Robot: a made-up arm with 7 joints. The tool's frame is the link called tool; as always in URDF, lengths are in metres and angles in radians.
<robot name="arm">
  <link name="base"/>
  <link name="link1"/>
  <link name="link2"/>
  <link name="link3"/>
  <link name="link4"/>
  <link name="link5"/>
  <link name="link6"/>
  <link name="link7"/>
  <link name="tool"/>
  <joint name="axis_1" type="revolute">
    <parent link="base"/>
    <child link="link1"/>
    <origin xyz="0 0 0.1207"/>
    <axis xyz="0 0 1"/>
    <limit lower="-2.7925" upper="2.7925"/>
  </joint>
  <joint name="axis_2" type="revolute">
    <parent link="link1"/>
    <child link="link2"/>
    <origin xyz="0 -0.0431 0.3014"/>
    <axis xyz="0 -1 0"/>
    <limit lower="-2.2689" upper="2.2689"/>
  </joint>
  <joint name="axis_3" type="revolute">
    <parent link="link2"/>
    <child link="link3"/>
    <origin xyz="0 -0.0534 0.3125"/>
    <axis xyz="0 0 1"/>
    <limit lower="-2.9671" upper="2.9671"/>
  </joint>
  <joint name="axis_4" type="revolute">
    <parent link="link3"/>
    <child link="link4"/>
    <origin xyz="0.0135 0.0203 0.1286"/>
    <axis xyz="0 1 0"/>
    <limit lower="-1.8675" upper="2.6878"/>
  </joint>
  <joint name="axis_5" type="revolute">
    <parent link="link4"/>
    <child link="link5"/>
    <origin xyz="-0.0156 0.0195 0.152"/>
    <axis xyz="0 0 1"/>
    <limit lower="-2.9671" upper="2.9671"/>
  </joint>
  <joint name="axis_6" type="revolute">
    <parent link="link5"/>
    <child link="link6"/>
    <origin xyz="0 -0.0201 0.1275"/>
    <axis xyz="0 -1 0"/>
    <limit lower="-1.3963" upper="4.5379"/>
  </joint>
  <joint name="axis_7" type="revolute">
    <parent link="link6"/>
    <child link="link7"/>
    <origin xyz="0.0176 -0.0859 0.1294"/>
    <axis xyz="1 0 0"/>
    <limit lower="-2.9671" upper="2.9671"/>
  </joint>
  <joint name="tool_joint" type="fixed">
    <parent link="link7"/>
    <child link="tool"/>
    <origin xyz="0 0 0" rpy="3.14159 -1.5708 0"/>
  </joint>
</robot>
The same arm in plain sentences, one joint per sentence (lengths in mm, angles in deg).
The arm has seven revolute joints in a row. What follows holds with every joint at zero, and every direction is one of the base frame's.
Joint 1 lies 120.7 mm along +z from the base frame's origin and turns about +z, from -160 to 160 deg.
Joint 2 lies 43.1 mm along -y and 301.4 mm along +z from joint 1 and turns about -y, from -130 to 130 deg.
Joint 3 lies 53.4 mm along -y and 312.5 mm along +z from joint 2 and turns about +z, from -170 to 170 deg.
Joint 4 lies 13.5 mm along +x and 20.3 mm along +y and 128.6 mm along +z from joint 3 and turns about +y, from -107 to 154 deg.
Joint 5 lies 15.6 mm along -x and 19.5 mm along +y and 152 mm along +z from joint 4 and turns about +z, from -170 to 170 deg.
Joint 6 lies 20.1 mm along -y and 127.5 mm along +z from joint 5 and turns about -y, from -80 to 260 deg.
Joint 7 lies 17.6 mm along +x and 85.9 mm along -y and 129.4 mm along +z from joint 6 and turns about +x, from -170 to 170 deg.
The tool frame, which is the frame that the pose is given for, lies at the same point as joint 7; its axes are the base frame's turned by roll 180, pitch -90 and yaw 0 deg (as in URDF: about the fixed x, then y, then z).

